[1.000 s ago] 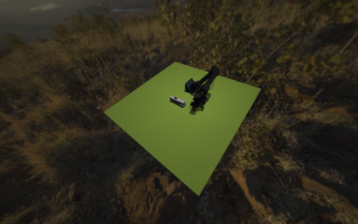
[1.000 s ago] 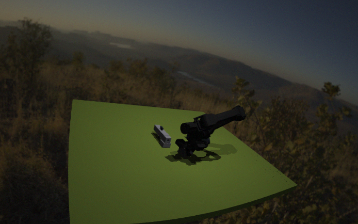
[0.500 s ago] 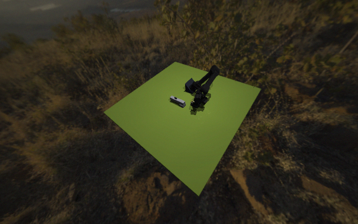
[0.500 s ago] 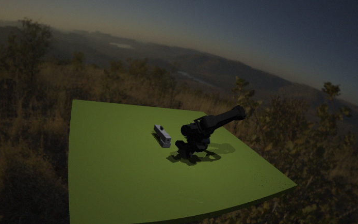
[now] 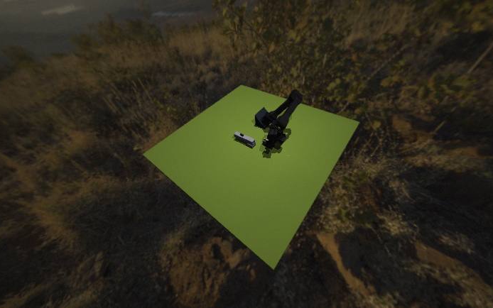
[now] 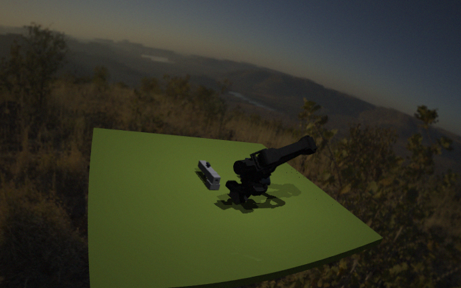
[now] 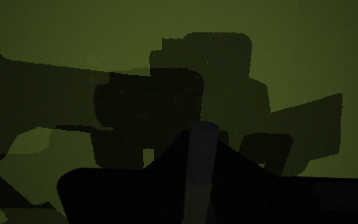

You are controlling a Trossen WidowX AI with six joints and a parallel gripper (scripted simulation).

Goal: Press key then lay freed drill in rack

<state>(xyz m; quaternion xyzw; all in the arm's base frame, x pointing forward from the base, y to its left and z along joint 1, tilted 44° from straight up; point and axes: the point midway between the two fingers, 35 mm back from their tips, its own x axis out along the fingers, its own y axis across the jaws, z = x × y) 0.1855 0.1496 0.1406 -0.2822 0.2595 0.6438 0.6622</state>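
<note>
My gripper tip is 40 mm to the left of the drill and 40 mm below it. Round my gripper tip: dark key: 240 mm to the right, 80 mm ahead, 40 mm above; then pale grey block: 220 mm to the right, 80 mm ahead, 30 mm above; then dark grey rack: 50 mm to the right, 10 mm above.
</note>
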